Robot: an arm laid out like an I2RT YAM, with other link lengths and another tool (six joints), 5 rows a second.
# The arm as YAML. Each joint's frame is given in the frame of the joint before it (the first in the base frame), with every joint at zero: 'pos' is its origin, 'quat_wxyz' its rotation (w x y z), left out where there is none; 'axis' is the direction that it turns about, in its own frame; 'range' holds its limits. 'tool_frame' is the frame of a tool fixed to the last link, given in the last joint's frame.
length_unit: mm
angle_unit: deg
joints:
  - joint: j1
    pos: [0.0, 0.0, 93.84]
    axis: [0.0, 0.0, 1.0]
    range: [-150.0, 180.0]
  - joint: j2
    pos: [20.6, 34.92, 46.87]
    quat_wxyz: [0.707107, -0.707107, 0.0, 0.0]
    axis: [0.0, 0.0, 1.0]
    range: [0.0, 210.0]
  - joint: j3
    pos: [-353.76, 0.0, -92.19]
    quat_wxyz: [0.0, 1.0, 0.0, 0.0]
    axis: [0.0, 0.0, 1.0]
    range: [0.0, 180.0]
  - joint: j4
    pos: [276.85, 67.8, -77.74]
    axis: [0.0, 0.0, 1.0]
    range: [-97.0, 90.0]
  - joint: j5
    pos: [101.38, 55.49, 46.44]
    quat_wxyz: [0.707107, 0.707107, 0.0, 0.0]
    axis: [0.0, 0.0, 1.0]
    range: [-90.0, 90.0]
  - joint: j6
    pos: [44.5, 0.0, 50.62]
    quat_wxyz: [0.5, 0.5, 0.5, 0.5]
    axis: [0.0, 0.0, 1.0]
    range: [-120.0, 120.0]
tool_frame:
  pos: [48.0, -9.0, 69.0]
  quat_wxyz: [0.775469, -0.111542, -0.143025, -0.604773]
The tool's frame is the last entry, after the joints.
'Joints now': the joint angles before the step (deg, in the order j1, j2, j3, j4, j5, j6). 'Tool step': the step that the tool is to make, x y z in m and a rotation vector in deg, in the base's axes. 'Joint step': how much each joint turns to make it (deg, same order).
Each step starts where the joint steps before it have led.
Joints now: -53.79 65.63 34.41 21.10 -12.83 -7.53
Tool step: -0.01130 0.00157 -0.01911 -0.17 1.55 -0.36
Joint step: -1.73 -0.22 -3.49 2.14 -1.10 -1.64
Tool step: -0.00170 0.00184 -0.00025 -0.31 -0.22 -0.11
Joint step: -0.03 -0.42 -0.56 0.53 0.08 0.02
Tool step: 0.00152 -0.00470 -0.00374 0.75 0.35 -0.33
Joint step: -0.17 1.18 0.40 0.00 0.13 0.17
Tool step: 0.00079 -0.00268 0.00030 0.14 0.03 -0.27
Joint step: -0.07 0.54 0.42 0.01 0.19 0.10
